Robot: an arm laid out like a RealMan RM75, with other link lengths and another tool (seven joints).
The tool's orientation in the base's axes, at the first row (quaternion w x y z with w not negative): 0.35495 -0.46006 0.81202 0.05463
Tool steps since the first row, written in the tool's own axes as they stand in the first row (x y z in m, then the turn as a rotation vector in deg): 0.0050 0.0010 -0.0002 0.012 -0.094 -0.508; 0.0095 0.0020 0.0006 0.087 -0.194 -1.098; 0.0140 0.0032 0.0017 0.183 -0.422 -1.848; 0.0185 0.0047 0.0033 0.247 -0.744 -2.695; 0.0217 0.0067 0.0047 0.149 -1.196 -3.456; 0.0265 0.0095 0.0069 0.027 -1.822 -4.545; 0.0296 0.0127 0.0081 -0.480 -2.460 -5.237; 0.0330 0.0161 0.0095 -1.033 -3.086 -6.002; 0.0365 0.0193 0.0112 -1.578 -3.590 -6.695; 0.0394 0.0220 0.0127 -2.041 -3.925 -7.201; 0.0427 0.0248 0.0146 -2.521 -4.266 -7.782; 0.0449 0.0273 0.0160 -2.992 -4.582 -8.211
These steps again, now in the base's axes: -0.0025 -0.0031 -0.0032 -0.197 -0.273 0.392; -0.0043 -0.0053 -0.0069 -0.454 -0.628 0.806; -0.0062 -0.0074 -0.0108 -0.700 -1.138 1.357; -0.0080 -0.0091 -0.0152 -0.914 -1.719 2.022; -0.0098 -0.0096 -0.0187 -0.927 -2.223 2.756; -0.0124 -0.0105 -0.0240 -0.968 -2.947 3.789; -0.0153 -0.0104 -0.0276 -0.666 -3.239 4.772; -0.0184 -0.0102 -0.0316 -0.397 -3.522 5.835; -0.0211 -0.0102 -0.0358 -0.189 -3.712 6.811; -0.0234 -0.0101 -0.0393 -0.042 -3.785 7.556; -0.0257 -0.0100 -0.0435 0.077 -3.881 8.369; -0.0276 -0.0096 -0.0465 0.252 -3.906 9.058
